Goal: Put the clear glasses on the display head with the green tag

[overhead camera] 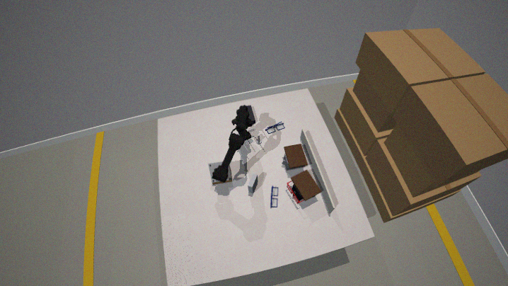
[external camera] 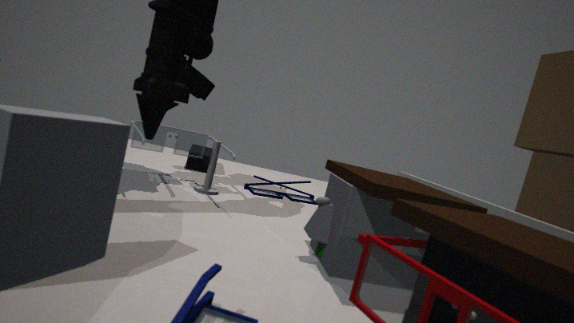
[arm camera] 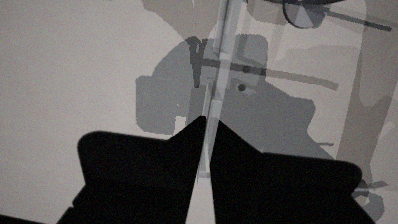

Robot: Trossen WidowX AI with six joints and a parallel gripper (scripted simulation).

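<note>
Now: gripper tip 38 cm to the left of the grey block and 2 cm past it. The rest, counted from my gripper tip: small post 11 cm ahead, 5 cm to the right, 4 cm below; then black box 21 cm to the left, 10 cm ahead, 4 cm below; then grey display head 28 cm to the right, 27 cm ahead.
</note>
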